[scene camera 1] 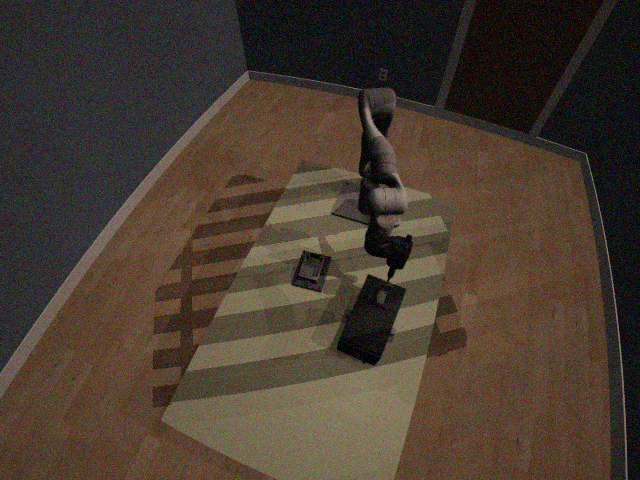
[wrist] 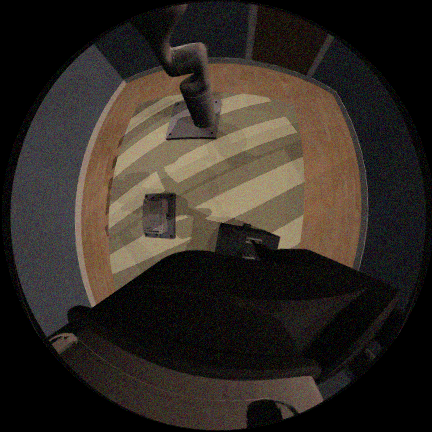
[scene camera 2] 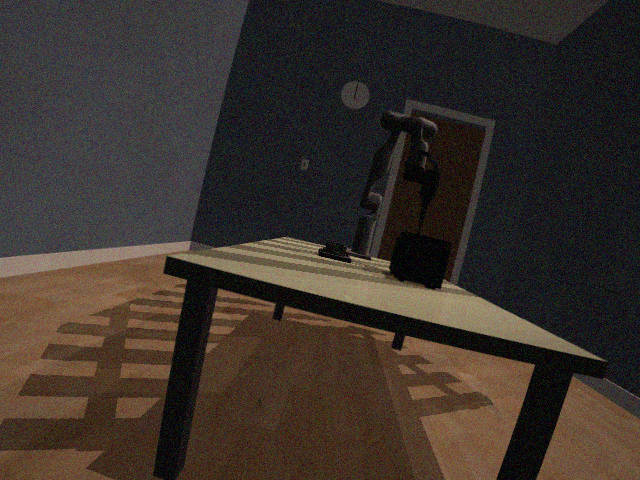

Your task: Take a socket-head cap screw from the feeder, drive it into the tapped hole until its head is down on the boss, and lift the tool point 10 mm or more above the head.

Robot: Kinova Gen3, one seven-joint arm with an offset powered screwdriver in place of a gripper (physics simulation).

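Note:
The black box-shaped feeder stands on the table, with a small pale patch near its far end. My screwdriver points down at the feeder's far end; its tip is at or just above the top there. The exact gap is too small to tell. Whether a screw sits on the tip is too dark and small to see. The dark grey fixture with a raised block lies apart from the tool, left of the feeder. Its tapped hole and boss cannot be made out.
The arm's base plate is at the far end of the table. Striped shadows cross the table and floor. The black tool body fills the lower part of the wrist view and hides part of the feeder.

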